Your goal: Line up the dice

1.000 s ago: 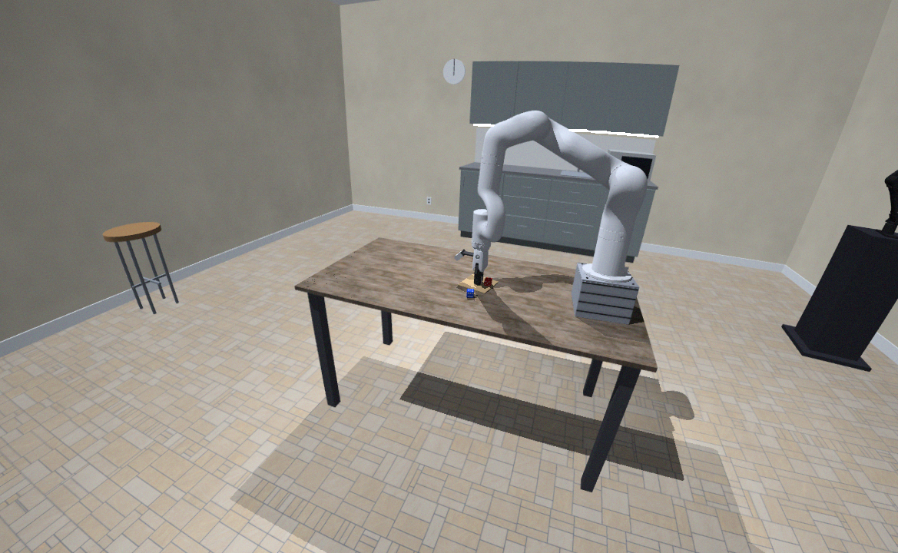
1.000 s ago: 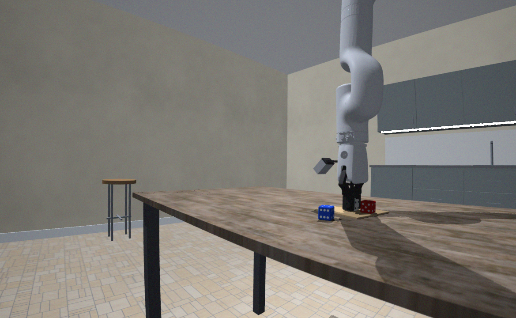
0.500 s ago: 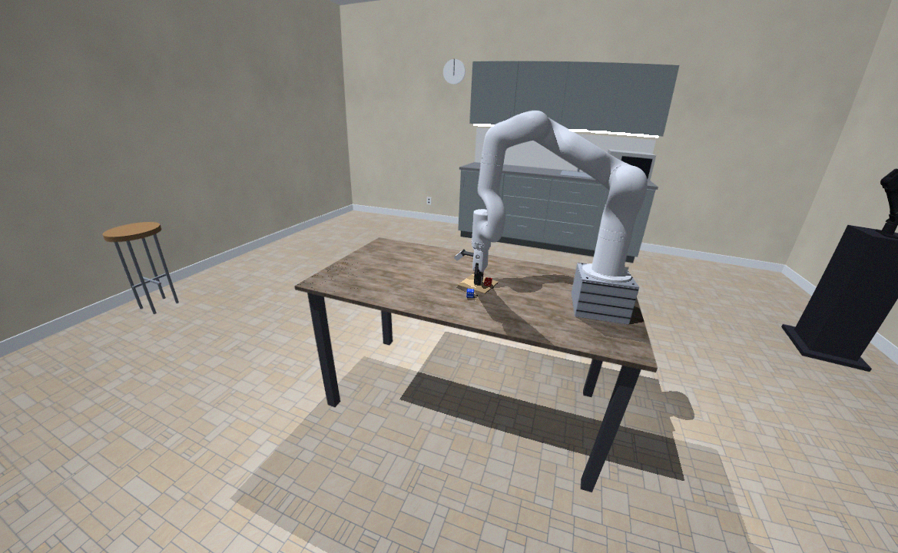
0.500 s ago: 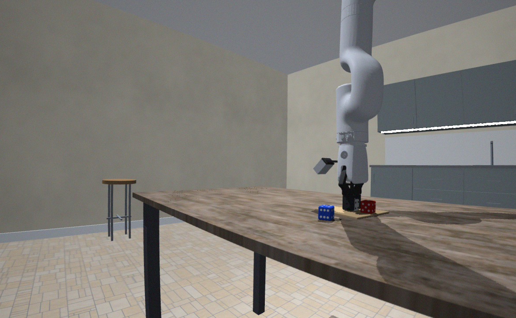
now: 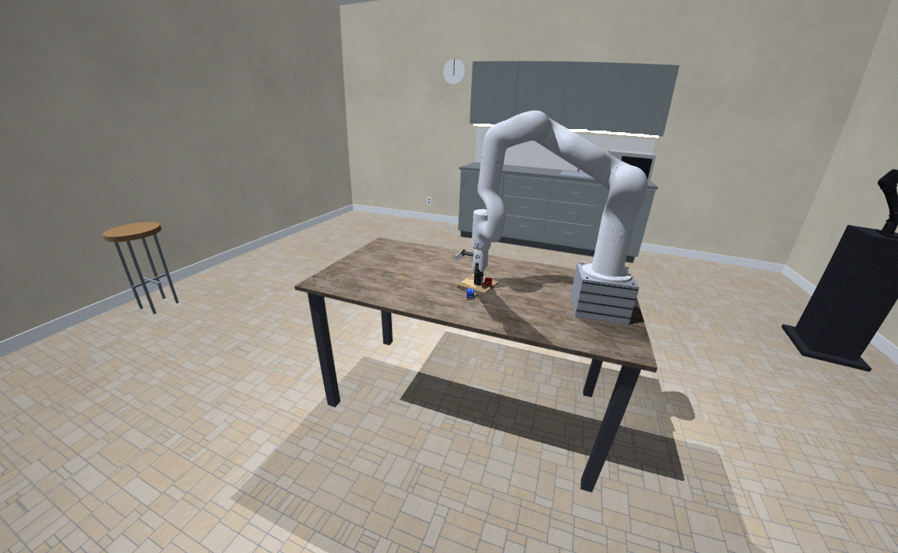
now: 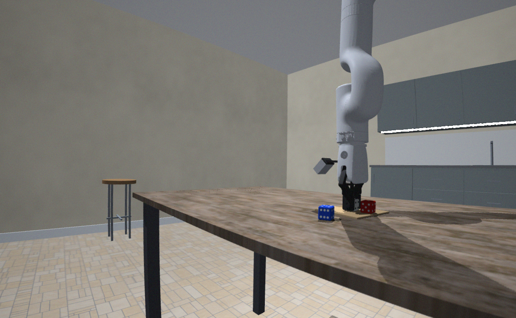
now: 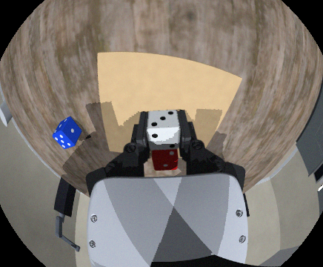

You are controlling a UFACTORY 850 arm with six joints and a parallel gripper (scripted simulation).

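The white die is 1 cm below my hand. The rest, counted from my hand: red die (5 cm behind, 1 cm to the right, 1 cm below); tan mat (2 cm below); blue die (13 cm to the left, 2 cm behind, 1 cm below).
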